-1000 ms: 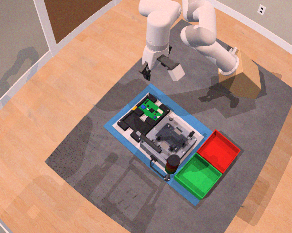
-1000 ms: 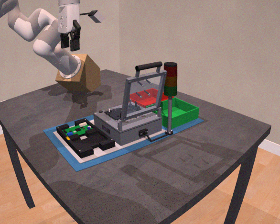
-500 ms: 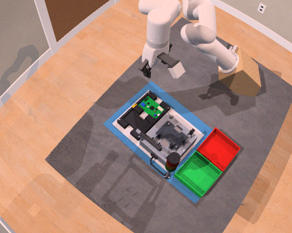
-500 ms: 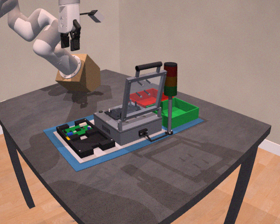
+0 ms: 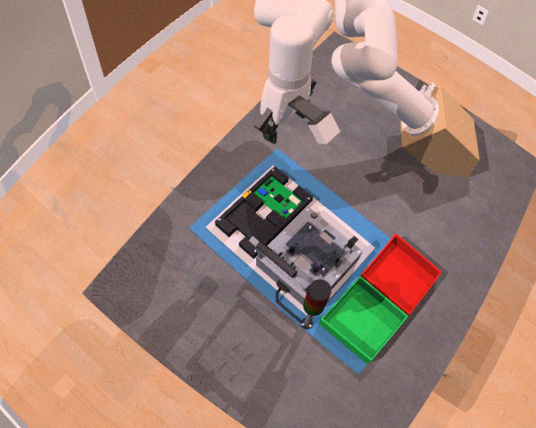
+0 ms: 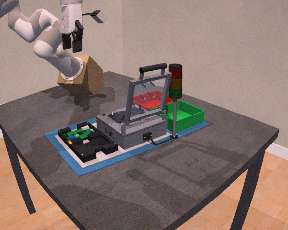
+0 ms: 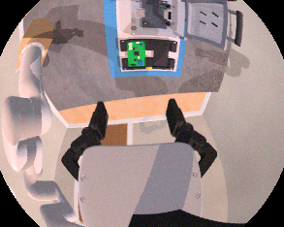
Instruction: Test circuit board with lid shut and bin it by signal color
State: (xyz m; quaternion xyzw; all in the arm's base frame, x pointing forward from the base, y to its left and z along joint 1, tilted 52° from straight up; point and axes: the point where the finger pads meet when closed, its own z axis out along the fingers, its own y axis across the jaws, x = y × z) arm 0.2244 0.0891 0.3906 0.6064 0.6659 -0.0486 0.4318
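Right now the green circuit board is 31 cm below my hand. Round my hand: black latch hook: 3 cm ahead, 23 cm to the left, 24 cm below; clear lid: 21 cm ahead, 15 cm to the left, 15 cm below; plate: 9 cm ahead, 17 cm to the left, 26 cm below.
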